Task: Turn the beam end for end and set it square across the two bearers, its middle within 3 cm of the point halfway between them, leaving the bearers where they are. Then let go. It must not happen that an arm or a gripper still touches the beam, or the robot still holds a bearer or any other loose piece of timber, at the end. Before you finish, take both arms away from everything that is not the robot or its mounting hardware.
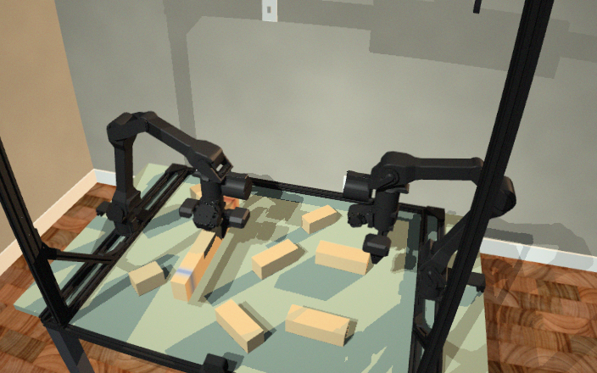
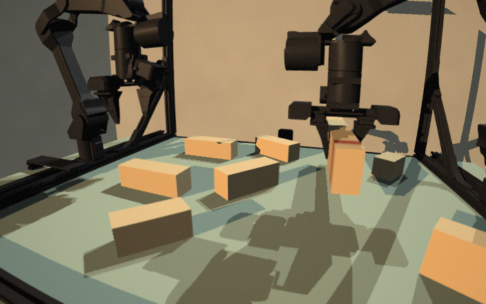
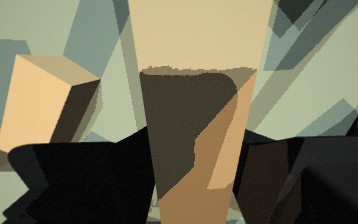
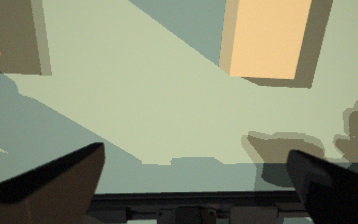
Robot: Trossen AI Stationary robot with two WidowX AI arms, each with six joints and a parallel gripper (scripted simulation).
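My left hand is 5 cm past the beam and 1 cm above it.
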